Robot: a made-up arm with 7 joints.
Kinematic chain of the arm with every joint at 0, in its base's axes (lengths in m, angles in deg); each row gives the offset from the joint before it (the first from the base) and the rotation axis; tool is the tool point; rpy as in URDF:
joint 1: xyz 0 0 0 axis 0.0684 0.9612 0.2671
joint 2: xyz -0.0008 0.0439 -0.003 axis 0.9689 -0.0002 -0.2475
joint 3: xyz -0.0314 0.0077 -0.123 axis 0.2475 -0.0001 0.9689
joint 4: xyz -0.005 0 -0.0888 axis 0.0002 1 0
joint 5: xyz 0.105 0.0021 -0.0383 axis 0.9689 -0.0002 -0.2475
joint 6: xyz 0.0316 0 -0.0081 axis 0.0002 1 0
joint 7: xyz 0.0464 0 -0.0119 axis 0.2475 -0.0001 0.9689
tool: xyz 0 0 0 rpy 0 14.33 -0.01
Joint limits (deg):
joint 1: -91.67..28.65
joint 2: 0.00..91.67
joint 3: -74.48..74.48
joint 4: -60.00..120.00
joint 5: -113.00..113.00
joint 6: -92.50..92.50
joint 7: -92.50..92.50
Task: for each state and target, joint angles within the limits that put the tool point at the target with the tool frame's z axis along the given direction. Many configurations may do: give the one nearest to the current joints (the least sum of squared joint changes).
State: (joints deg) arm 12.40 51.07 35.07 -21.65 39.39 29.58 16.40
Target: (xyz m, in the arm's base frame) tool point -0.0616 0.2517 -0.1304 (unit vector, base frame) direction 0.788 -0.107 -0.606
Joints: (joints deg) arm 28.65 6.21 63.71 -23.55 90.09 14.00 16.40
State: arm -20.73 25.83 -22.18 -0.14 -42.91 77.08 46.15
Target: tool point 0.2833 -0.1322 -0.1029 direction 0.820 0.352 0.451
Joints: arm -59.65 0.00 -29.53 17.19 -92.97 25.72 46.15
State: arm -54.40 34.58 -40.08 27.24 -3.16 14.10 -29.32
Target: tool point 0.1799 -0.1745 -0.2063 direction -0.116 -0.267 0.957
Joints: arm -53.32 0.00 -73.88 17.27 -27.29 7.19 -29.32
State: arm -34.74 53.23 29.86 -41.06 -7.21 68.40 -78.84
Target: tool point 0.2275 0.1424 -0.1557 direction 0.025 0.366 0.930
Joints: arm -26.71 4.10 33.55 -16.93 -19.77 37.94 -78.84
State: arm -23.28 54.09 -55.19 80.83 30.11 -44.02 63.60
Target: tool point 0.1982 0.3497 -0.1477 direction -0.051 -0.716 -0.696
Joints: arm -56.56 51.32 -74.48 116.36 41.56 -33.38 63.60
